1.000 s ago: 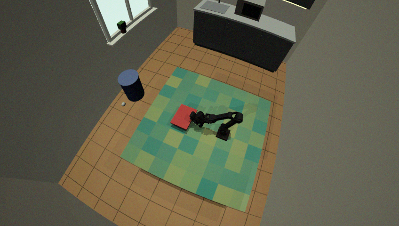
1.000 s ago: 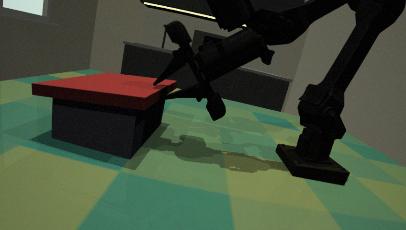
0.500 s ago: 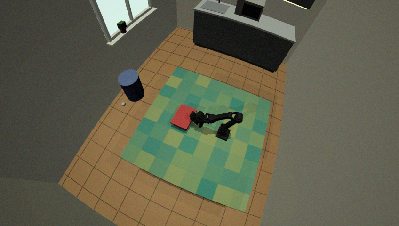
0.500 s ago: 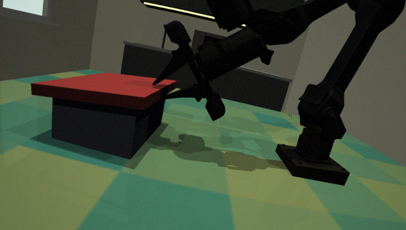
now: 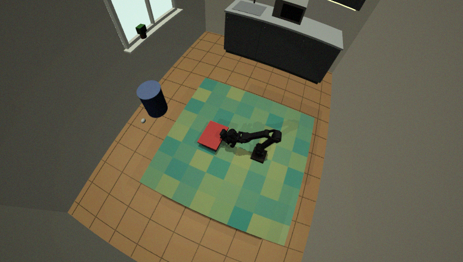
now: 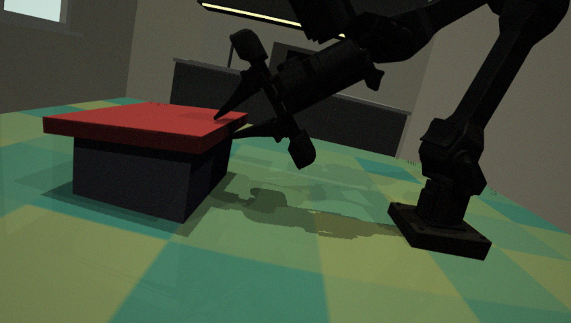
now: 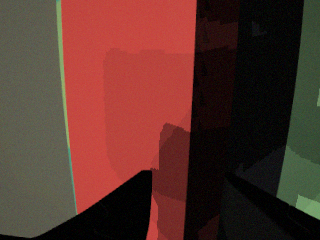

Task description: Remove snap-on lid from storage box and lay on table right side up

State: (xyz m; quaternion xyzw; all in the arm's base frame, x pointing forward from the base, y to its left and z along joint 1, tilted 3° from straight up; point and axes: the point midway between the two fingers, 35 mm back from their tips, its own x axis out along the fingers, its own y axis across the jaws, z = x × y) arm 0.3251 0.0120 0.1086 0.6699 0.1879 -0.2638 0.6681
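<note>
The red lid lies 8 cm ahead of my gripper tip and 1 cm to the right of it. Round my gripper tip: storage box (7 cm ahead, 1 cm to the right, 5 cm below).
</note>
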